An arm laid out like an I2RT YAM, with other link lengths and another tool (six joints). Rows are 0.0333 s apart.
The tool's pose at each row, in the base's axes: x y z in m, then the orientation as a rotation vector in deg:
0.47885, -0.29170, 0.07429, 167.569, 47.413, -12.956
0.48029, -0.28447, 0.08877, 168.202, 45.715, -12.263
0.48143, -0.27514, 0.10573, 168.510, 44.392, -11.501
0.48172, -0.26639, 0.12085, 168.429, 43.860, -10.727
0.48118, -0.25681, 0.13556, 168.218, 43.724, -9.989
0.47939, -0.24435, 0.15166, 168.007, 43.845, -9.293
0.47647, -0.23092, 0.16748, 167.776, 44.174, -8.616
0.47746, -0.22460, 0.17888, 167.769, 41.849, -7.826
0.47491, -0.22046, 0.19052, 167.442, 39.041, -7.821
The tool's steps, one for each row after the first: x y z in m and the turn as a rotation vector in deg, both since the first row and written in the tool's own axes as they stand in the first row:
0.00250, -0.00466, -0.01537, 0.077, 0.442, 1.192
0.00540, -0.01113, -0.03341, -0.074, 0.870, 2.109
0.00760, -0.01765, -0.04947, -0.432, 1.269, 2.475
0.00960, -0.02534, -0.06514, -0.826, 1.647, 2.570
0.01179, -0.03605, -0.08240, -1.161, 2.026, 2.496
0.01357, -0.04820, -0.09938, -1.468, 2.408, 2.283
0.01573, -0.05248, -0.11154, -2.075, 2.682, 3.831
0.01376, -0.05676, -0.12325, -2.859, 2.342, 5.651

